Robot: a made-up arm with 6 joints.
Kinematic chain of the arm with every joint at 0, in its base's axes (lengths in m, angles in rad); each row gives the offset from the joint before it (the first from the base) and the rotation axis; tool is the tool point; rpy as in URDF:
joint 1: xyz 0 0 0.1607 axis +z
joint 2: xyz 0 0 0 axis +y
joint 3: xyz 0.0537 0 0.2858 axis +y
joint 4: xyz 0.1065 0 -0.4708 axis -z
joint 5: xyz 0 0 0 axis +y
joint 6: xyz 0.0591 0 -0.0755 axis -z
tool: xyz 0 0 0 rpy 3.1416 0 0
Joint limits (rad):
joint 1: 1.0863..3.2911
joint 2: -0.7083..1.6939
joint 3: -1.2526..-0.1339
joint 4: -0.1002..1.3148
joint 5: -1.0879..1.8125
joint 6: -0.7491..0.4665
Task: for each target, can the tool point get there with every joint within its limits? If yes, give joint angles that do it. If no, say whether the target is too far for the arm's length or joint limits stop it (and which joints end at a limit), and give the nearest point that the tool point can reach.
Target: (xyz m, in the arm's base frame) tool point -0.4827 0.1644 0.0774
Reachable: yes | joints 2.8249 0.0327 -0.6907 0.2565 0.4186 -0.0289
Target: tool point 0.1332 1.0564 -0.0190
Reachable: no: too far | nearest point 0.0840 0.6666 0.0473 | short by 0.398 m
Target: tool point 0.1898 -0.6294 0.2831
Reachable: no: joint limits stop it (at a limit: joint 2, joint 3) | nearest point 0.0783 -0.2598 0.0154 | short by 0.470 m
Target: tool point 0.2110 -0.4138 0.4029
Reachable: no: joint limits stop it (at a limit: joint 2, joint 3) | nearest point 0.1103 -0.2163 0.0424 | short by 0.423 m
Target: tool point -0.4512 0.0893 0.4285
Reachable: yes | joints 3.1127 -0.4259 -0.8110 0.9814 -0.6119 -0.2058
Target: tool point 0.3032 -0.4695 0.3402
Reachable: no: joint limits stop it (at a limit: joint 2, joint 3) | nearest point 0.1406 -0.2177 0.0297 | short by 0.432 m
